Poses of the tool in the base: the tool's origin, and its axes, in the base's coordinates. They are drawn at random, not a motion.
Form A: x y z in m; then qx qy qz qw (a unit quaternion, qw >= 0).
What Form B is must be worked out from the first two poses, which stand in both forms.
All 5 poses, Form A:
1: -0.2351 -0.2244 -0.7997 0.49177 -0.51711 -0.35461 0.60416
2: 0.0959 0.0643 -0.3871 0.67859 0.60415 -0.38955 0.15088
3: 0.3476 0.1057 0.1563 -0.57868 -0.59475 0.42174 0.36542
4: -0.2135 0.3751 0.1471 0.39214 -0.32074 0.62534 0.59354
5: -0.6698 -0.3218 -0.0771 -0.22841 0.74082 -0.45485 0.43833
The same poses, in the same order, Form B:
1: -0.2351 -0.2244 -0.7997 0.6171 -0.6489 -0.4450 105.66
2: 0.0959 0.0643 -0.3871 0.6864 0.6111 -0.3941 162.64
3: 0.3476 0.1057 0.1563 -0.6217 -0.6389 0.4531 137.13
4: -0.2135 0.3751 0.1471 0.4873 -0.3985 0.7770 107.18
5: -0.6698 -0.3218 -0.0771 -0.2541 0.8242 -0.5061 128.01
